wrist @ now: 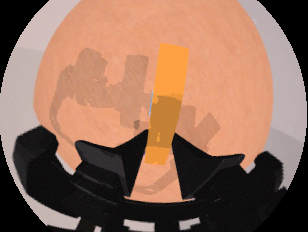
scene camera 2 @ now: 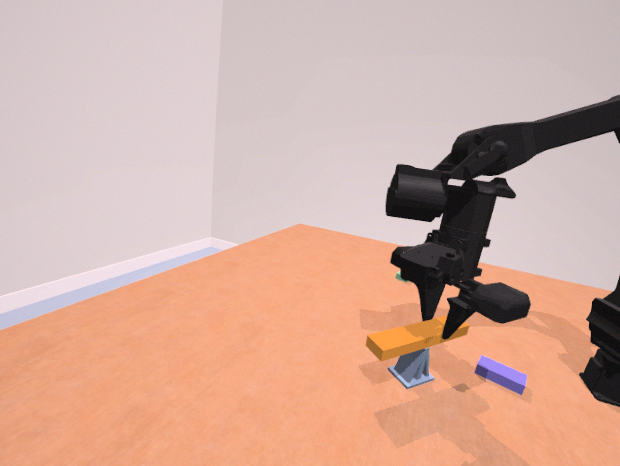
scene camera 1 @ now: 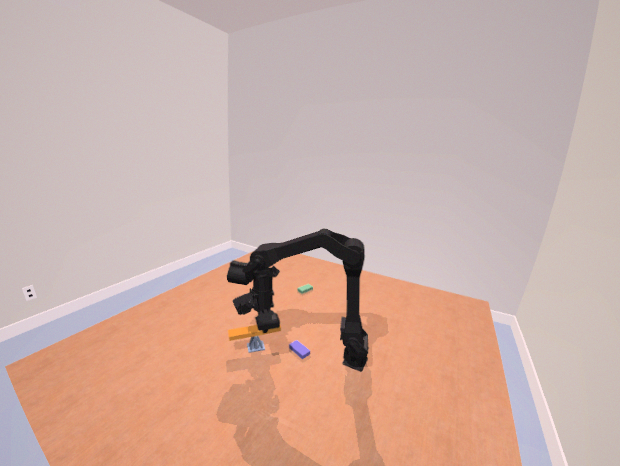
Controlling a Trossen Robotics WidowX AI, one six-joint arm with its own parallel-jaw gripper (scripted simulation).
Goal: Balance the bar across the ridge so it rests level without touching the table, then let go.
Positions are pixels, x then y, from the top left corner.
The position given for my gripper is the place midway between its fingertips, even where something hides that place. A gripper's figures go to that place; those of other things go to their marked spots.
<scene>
My gripper point(scene camera 2: 435, 331) is 0.47 m from the lens. An orange bar point(scene camera 2: 402, 340): 0.41 m from the lens. A purple block point(scene camera 2: 509, 378) is 0.53 m from the lens. The marked spots on the orange bar and the purple block are 0.19 m apart.
</scene>
